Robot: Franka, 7 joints.
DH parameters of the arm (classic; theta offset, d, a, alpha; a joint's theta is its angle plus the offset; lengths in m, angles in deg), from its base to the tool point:
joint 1: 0 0.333 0 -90
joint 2: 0 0 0 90
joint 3: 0 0.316 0.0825 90
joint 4: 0 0 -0.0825 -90
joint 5: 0 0.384 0 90
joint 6: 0 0 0.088 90
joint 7: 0 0.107 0 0
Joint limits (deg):
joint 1: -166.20..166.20
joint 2: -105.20..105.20
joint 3: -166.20..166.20
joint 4: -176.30..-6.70
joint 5: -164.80..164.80
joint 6: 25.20..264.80
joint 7: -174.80..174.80
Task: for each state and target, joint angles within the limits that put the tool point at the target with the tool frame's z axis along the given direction. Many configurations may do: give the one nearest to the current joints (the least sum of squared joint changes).
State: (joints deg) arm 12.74 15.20 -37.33 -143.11 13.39 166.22 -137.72
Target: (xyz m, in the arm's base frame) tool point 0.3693 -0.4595 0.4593 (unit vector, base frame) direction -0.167 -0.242 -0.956
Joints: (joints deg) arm 3.76 8.59 -55.88 -109.49 -10.57 118.97 -137.72
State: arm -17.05 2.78 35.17 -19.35 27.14 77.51 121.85
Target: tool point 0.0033 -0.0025 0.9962 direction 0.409 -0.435 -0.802
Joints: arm -45.12 -14.32 4.35 -6.81 -5.42 29.13 121.85
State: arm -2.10 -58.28 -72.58 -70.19 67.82 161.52 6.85
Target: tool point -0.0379 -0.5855 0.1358 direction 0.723 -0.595 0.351
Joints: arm 13.65 -90.68 -109.18 -114.19 64.44 140.72 6.85
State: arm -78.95 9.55 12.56 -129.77 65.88 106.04 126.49
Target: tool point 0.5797 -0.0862 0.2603 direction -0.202 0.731 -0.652
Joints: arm -39.22 28.89 28.04 -107.54 30.82 105.54 126.49
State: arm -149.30 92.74 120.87 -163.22 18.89 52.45 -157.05
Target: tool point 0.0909 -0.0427 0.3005 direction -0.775 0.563 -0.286
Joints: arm -164.34 77.06 105.90 -175.88 -13.43 54.97 -157.05
